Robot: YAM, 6 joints.
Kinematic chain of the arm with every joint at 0, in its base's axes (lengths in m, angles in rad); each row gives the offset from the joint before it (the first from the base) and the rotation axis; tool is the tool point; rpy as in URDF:
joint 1: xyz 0 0 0.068 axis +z
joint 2: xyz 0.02 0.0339 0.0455 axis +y
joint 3: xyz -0.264 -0.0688 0 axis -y
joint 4: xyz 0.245 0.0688 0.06 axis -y
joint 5: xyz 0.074 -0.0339 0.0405 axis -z
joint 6: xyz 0.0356 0 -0.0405 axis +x
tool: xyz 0 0 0 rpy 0 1.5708 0
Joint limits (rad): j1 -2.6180..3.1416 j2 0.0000..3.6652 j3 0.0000..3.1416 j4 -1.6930..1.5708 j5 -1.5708..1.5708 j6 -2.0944..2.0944
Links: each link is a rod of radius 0.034 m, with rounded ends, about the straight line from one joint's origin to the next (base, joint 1, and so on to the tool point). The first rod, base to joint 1, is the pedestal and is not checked.
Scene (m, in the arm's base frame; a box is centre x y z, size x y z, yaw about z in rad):
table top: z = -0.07
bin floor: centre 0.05 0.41 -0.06 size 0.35 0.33 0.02 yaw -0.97
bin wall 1: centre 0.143 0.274 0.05 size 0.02 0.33 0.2 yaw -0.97
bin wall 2: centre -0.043 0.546 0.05 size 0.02 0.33 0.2 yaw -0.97
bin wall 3: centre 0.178 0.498 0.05 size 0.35 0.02 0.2 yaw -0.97
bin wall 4: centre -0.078 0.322 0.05 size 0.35 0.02 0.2 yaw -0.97
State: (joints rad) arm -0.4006 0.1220 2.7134 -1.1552 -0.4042 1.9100
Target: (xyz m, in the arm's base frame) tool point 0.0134 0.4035 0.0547
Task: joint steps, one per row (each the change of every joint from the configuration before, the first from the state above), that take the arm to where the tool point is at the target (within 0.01 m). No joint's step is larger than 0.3 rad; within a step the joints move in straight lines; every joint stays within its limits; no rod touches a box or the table.
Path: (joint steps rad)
1: 0.2374 0.2847 -0.1394 0.0188 -0.0073 0.0000
2: 0.2373 0.2847 -0.1394 0.0187 -0.0073 0.0000
3: 0.2374 0.2847 -0.1394 0.0188 -0.0073 0.0000
4: 0.2373 0.2847 -0.1394 0.0188 -0.0072 0.0000
5: 0.2374 0.2847 -0.1394 0.0187 -0.0073 0.0000
6: 0.2373 0.2847 -0.1395 0.0188 -0.0073 0.0000
7: 0.2374 0.2847 -0.1394 0.0188 -0.0073 0.0000
8: 0.2373 0.2847 -0.1394 0.0187 -0.0073 0.0000

